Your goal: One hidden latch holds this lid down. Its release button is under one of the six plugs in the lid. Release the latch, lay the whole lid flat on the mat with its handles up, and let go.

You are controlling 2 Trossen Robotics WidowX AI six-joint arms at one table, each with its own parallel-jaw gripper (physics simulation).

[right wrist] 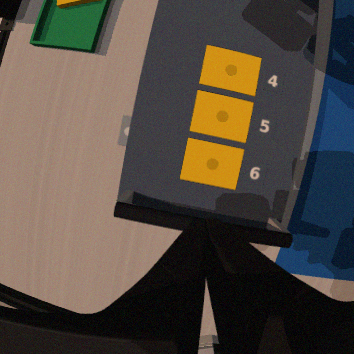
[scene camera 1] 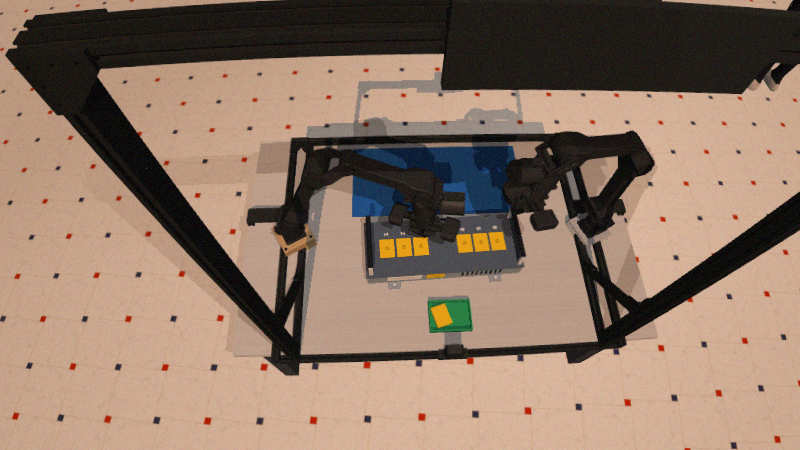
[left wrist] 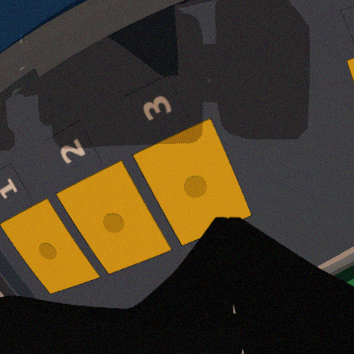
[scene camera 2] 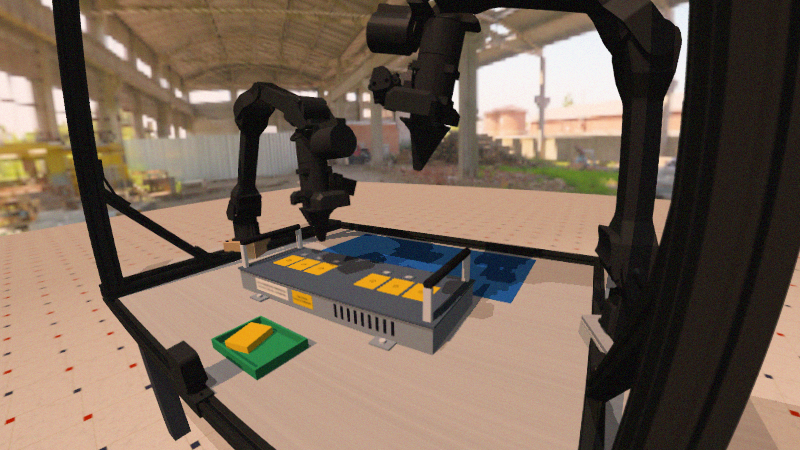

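Seen in the pictures: left gripper, between the fingertips: (scene camera 1: 424, 236) (left wrist: 225, 229) (scene camera 2: 322, 241); right gripper, between the fingertips: (right wrist: 203, 229) (scene camera 1: 516, 213) (scene camera 2: 417, 170); left arm's base, origin of its link: (scene camera 1: 292, 232) (scene camera 2: 247, 237); right arm's base, origin of its link: (scene camera 1: 590, 226).
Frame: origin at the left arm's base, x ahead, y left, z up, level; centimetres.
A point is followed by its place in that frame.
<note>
The dark grey lid (scene camera 1: 447, 260) {y -31.4, x 34.8, z 0.2 cm} (scene camera 2: 344, 284) {y -31.2, x 37.5, z 0.2 cm} (right wrist: 165, 100) {y -36.7, x 43.8, z 0.2 cm} sits on its box, a black-barred handle (scene camera 2: 270, 233) {y -17.8, x 17.3, z 6.1 cm} (right wrist: 150, 215) {y -40.2, x 53.3, z 6.3 cm} at each end. All six yellow plugs are in it: plug 1 (scene camera 1: 387, 248) {y -19.1, x 21.8, z 0.2 cm} (left wrist: 47, 250) {y -19.0, x 21.8, z 0.2 cm}, plug 2 (scene camera 1: 403, 247) {y -21.3, x 26.0, z 0.2 cm} (left wrist: 113, 222) {y -21.3, x 26.2, z 0.2 cm}, plug 3 (scene camera 1: 420, 246) {y -23.5, x 30.4, z 0.2 cm} (left wrist: 195, 186) {y -23.5, x 30.7, z 0.2 cm}, plug 4 (scene camera 1: 464, 242) {y -29.1, x 42.4, z 0.2 cm} (right wrist: 231, 70) {y -29.3, x 42.4, z 0.2 cm}, plug 5 (scene camera 1: 481, 241) {y -31.5, x 46.9, z 0.2 cm} (right wrist: 222, 116) {y -31.5, x 46.8, z 0.2 cm}, plug 6 (scene camera 1: 497, 240) {y -33.7, x 51.3, z 0.3 cm} (right wrist: 212, 164) {y -33.8, x 51.3, z 0.2 cm}. My left gripper (scene camera 2: 321, 237) {y -23.6, x 31.4, z 6.0 cm} (left wrist: 225, 229) {y -23.6, x 31.4, z 6.0 cm} is shut and empty above the lid, its tip overlapping plug 3's edge in its wrist view. My right gripper (scene camera 2: 418, 166) {y -36.1, x 50.7, z 20.3 cm} (right wrist: 203, 229) {y -36.1, x 50.7, z 20.3 cm} is shut and empty, high up. The latch and button are hidden.
The blue mat (scene camera 1: 366, 195) {y 2.8, x 26.6, z -4.5 cm} (scene camera 2: 514, 279) {y -17.8, x 71.6, z -4.5 cm} (right wrist: 335, 120) {y -16.1, x 50.5, z -4.5 cm} lies behind the box. A green tray (scene camera 1: 461, 316) {y -46.5, x 30.0, z -4.3 cm} (scene camera 2: 274, 347) {y -44.8, x 29.7, z -4.2 cm} (right wrist: 75, 35) {y -45.4, x 31.6, z -4.2 cm} holding a yellow block (scene camera 1: 441, 315) {y -43.6, x 25.0, z -3.1 cm} (scene camera 2: 248, 336) {y -44.3, x 25.4, z -3.0 cm} stands in front of it. A black frame surrounds the table.
</note>
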